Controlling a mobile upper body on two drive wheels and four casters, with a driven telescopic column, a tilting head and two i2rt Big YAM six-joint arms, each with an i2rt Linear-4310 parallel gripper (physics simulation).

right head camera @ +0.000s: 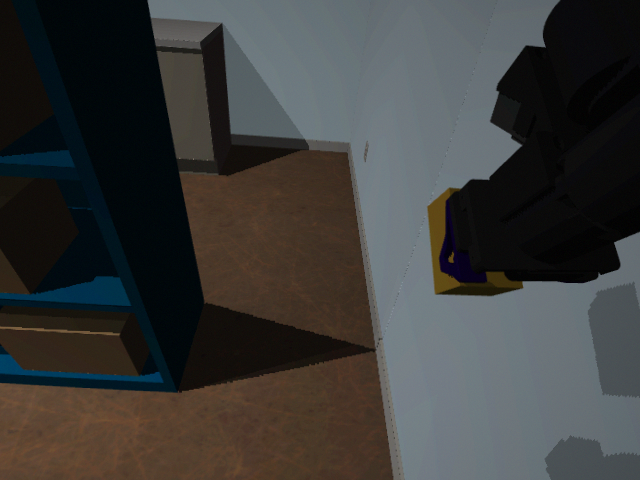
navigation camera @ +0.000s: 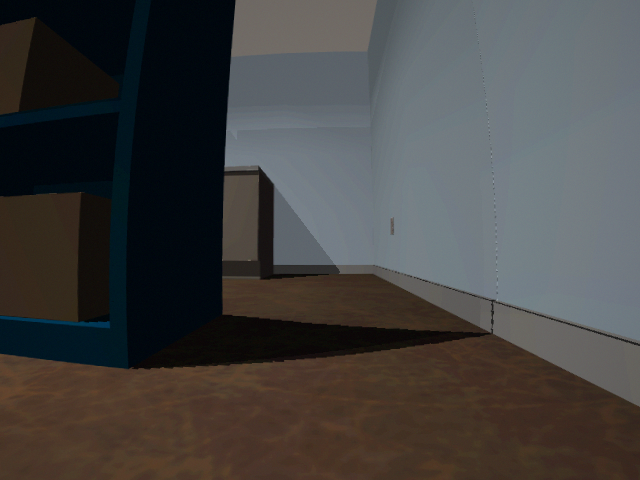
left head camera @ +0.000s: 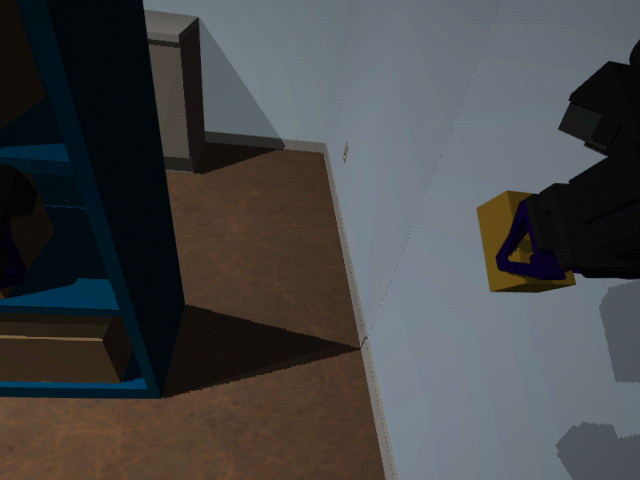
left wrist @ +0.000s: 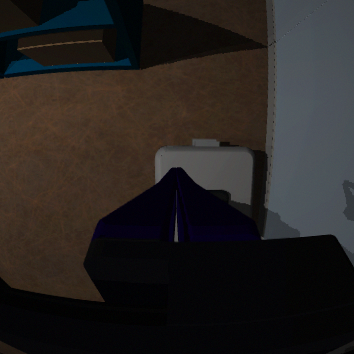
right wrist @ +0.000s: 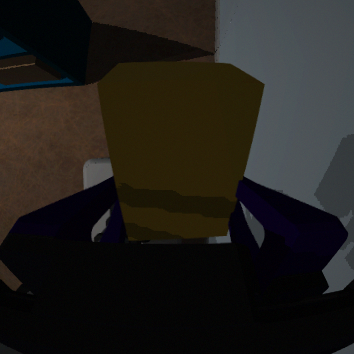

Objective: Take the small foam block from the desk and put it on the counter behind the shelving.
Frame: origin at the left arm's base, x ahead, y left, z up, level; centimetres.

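Seen in the pictures: left gripper, fingertip midpoint: [left head camera: 20, 276] [left wrist: 175, 175]; right gripper, fingertip midpoint: [right head camera: 472, 264] [left head camera: 524, 263] [right wrist: 177, 177].
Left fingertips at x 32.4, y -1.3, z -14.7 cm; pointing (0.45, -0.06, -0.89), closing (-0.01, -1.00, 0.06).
A point is followed by its place in that frame.
The yellow foam block [left head camera: 490, 237] {x 36.6, y -42.0, z -12.4 cm} [right head camera: 438, 237] {x 36.3, y -42.0, z -12.2 cm} [right wrist: 180, 125] {x 36.8, y -45.1, z -8.9 cm} is held off the floor, in front of the pale wall in the head views. My right gripper [left head camera: 509, 258] {x 34.2, y -45.1, z -13.6 cm} [right head camera: 450, 258] {x 34.2, y -45.1, z -13.6 cm} [right wrist: 177, 177] {x 34.2, y -45.1, z -13.6 cm} is shut on it, one finger on each side. My left gripper [left wrist: 175, 175] {x 32.4, y -1.3, z -14.7 cm} is shut and empty, its tips together; part of it shows dark at the left edge of the left head view. The counter [left head camera: 169, 98] {x 236.3, y 34.7, z -75.9 cm} [right head camera: 186, 103] {x 236.5, y 39.3, z -76.2 cm} [navigation camera: 241, 217] {x 236.5, y 39.5, z -81.2 cm} stands beyond the blue shelving [left head camera: 118, 180] {x 88.4, y 13.3, z -41.5 cm} [right head camera: 139, 180] {x 95.6, y 13.1, z -45.0 cm} [left wrist: 128, 40] {x 78.4, y 14.1, z -91.7 cm} [navigation camera: 175, 180] {x 93.8, y 13.1, z -90.8 cm}, which hides its left part.
Brown boxes [left head camera: 51, 356] {x 81.5, y 45.2, z -105.8 cm} [right head camera: 72, 348] {x 81.5, y 46.1, z -105.6 cm} [navigation camera: 38, 253] {x 81.2, y 37.9, z -108.9 cm} stand on the shelves. A passage of brown floor [left head camera: 258, 232] {x 179.0, y -21.5, z -130.6 cm} [navigation camera: 320, 294] {x 168.3, y -22.9, z -130.7 cm} runs between the shelving and the wall [left head camera: 465, 361] {x 51.0, y -68.3, z -61.5 cm} [navigation camera: 558, 180] {x 77.5, y -69.2, z -95.0 cm} at the right. A white base part [left wrist: 205, 162] {x 24.2, y -21.4, z -104.6 cm} shows below my left gripper.
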